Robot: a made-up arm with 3 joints.
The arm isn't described. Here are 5 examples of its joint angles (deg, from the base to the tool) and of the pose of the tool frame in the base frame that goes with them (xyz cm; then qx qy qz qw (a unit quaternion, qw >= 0)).
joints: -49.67 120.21 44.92
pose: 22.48 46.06 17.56 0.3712 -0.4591 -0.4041 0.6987
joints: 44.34 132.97 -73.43
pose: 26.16 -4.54 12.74 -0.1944 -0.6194 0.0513 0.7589
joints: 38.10 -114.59 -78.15
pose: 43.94 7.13 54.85 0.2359 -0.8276 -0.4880 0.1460
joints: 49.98 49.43 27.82
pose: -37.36 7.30 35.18 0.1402 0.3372 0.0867 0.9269
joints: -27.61 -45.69 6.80
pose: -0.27 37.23 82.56 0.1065 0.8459 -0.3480 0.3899
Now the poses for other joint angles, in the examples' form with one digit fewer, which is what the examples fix.
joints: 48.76 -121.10 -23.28
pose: 30.5 41.2 66.9 0.519 -0.840 -0.047 0.147
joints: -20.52 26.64 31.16
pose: -18.1 55.3 49.2 0.294 0.368 -0.512 0.719
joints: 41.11 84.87 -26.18
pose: -10.5 -3.1 6.5 -0.051 -0.139 0.212 0.966
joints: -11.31 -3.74 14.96
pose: -24.9 43.5 65.1 0.098 0.616 -0.387 0.679
